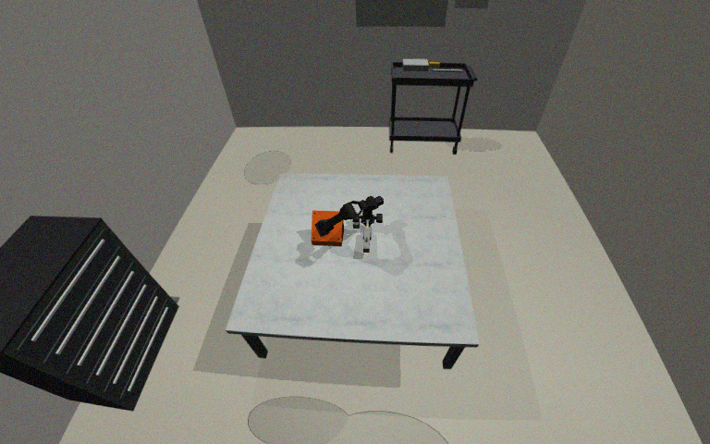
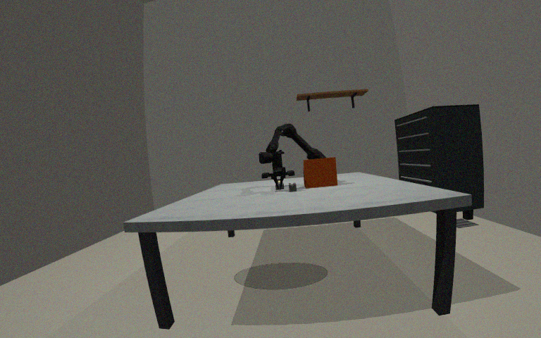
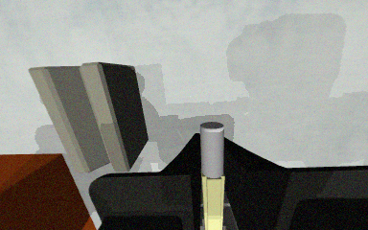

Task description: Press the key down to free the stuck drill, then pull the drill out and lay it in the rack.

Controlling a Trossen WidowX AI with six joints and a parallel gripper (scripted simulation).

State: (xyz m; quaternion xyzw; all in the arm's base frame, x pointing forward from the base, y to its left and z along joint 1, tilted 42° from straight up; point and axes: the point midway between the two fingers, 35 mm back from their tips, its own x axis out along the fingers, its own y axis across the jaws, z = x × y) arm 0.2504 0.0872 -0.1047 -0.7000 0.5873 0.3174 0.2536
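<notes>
Now: gripper tip 10 mm short of the drill, 40 mm to the left of it and 40 mm below it. Also, from my gripper tip: grey grooved block: 80 mm behind, 20 mm to the left, 10 mm above.
</notes>
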